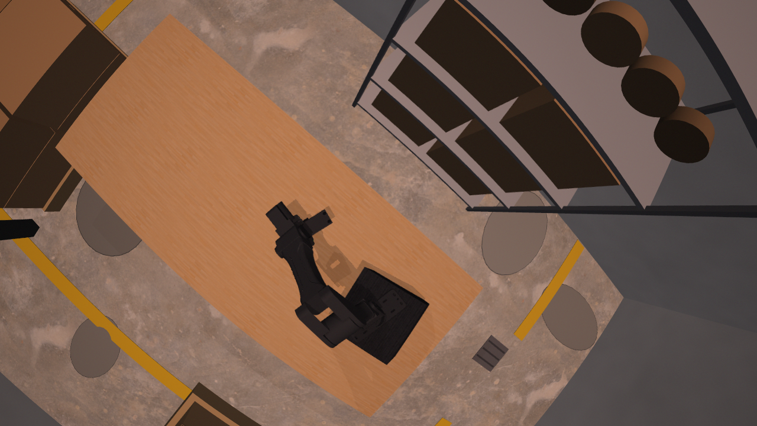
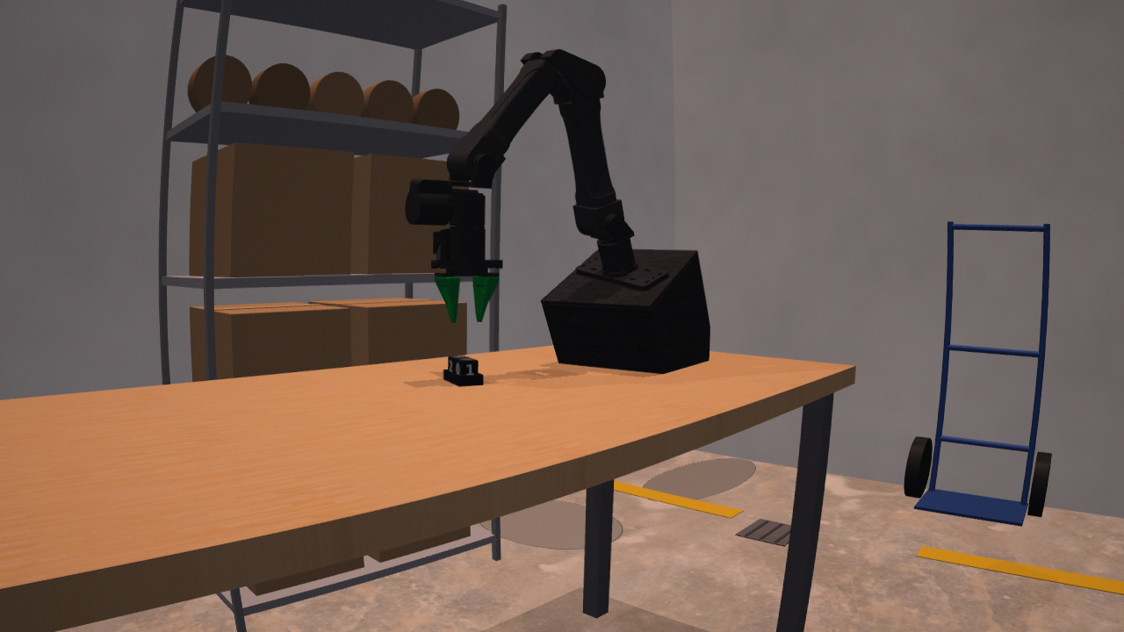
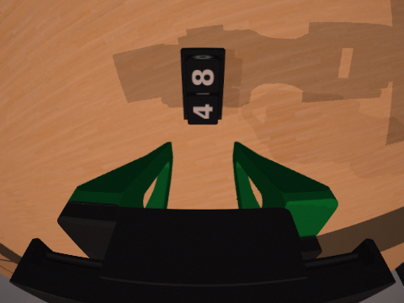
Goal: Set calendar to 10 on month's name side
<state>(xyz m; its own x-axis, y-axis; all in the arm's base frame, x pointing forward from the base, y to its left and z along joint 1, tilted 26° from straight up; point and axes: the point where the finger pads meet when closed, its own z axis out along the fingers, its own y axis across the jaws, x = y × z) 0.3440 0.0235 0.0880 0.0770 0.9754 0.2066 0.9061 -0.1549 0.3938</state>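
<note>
The black tray lies 10 cm below my hand and 2 cm to the right of it.
</note>
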